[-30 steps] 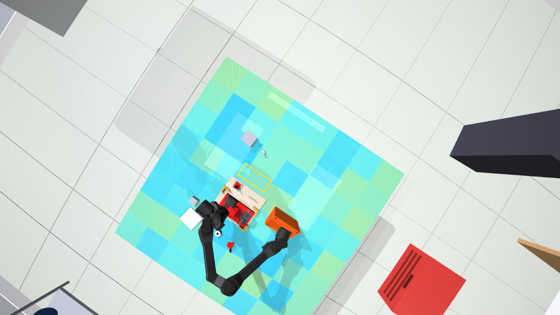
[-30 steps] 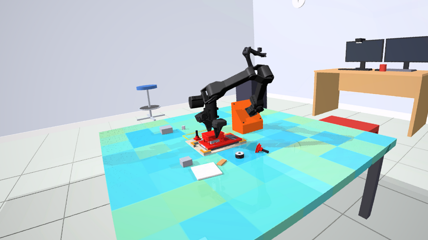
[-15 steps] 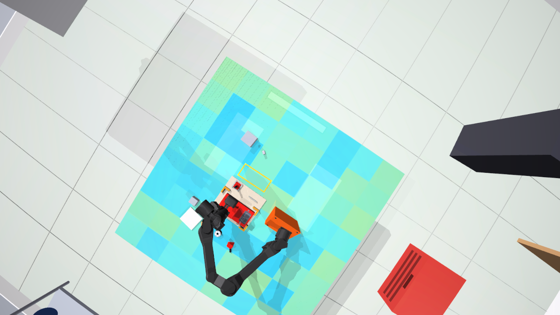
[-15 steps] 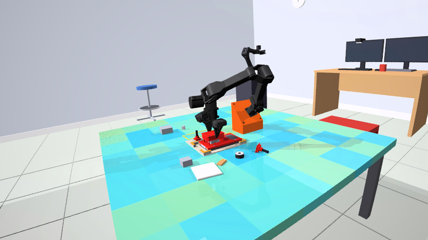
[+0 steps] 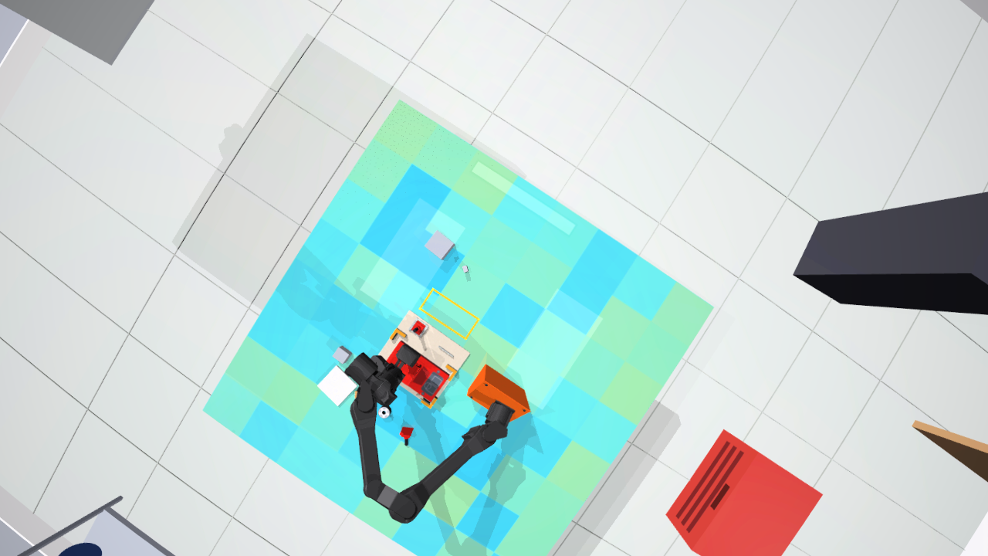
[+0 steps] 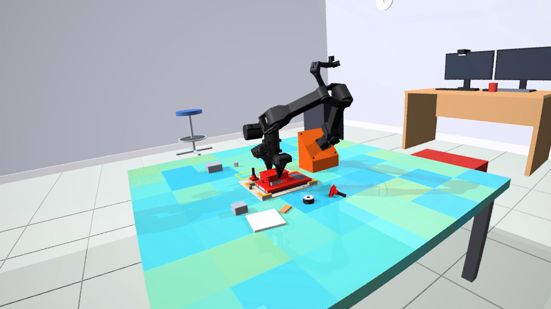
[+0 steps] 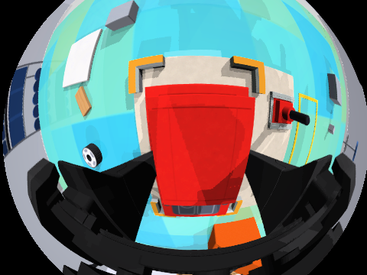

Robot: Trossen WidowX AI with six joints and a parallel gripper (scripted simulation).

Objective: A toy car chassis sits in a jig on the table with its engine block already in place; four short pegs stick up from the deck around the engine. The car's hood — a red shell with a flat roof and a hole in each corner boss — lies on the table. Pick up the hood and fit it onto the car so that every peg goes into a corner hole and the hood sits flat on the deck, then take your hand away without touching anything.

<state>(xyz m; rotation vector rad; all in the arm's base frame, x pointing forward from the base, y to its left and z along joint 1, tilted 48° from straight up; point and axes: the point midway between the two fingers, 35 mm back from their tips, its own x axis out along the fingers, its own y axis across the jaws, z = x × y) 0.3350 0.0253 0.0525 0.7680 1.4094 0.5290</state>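
Right now my gripper tip is 4 cm above the beige jig, 3 cm past it and 2 cm to the left of it. Round my gripper tip: red hood 1 cm above; then black wheel 18 cm to the left, 5 cm below, 1 cm behind; then wooden chip 17 cm to the left, 8 cm ahead, 5 cm below.
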